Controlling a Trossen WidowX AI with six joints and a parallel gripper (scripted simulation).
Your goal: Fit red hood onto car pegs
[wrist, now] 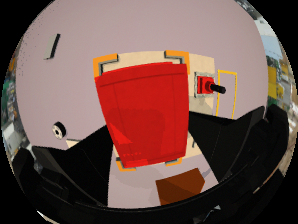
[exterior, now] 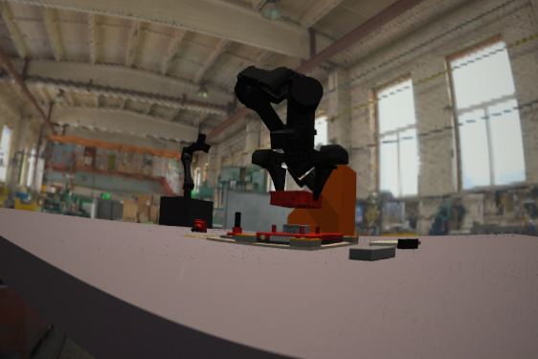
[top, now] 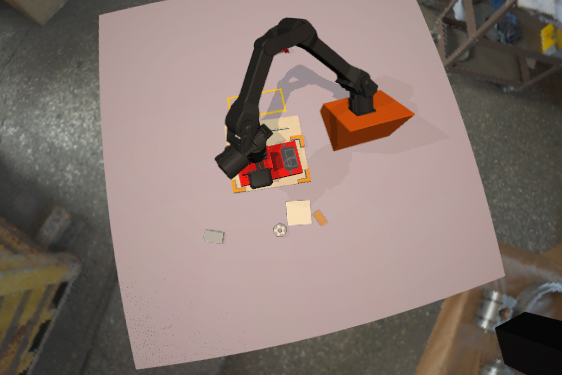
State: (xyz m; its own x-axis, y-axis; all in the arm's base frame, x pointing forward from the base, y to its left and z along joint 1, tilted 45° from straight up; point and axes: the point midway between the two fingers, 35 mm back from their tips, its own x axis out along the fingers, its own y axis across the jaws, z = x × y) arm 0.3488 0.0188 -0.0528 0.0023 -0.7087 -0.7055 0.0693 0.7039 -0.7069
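Right now my gripper tip is 60 mm above the grey engine block and 10 mm to the right of it. Also, from my gripper tip: red hood 10 mm above; beige square tile 180 mm to the left, 90 mm behind, 80 mm below.
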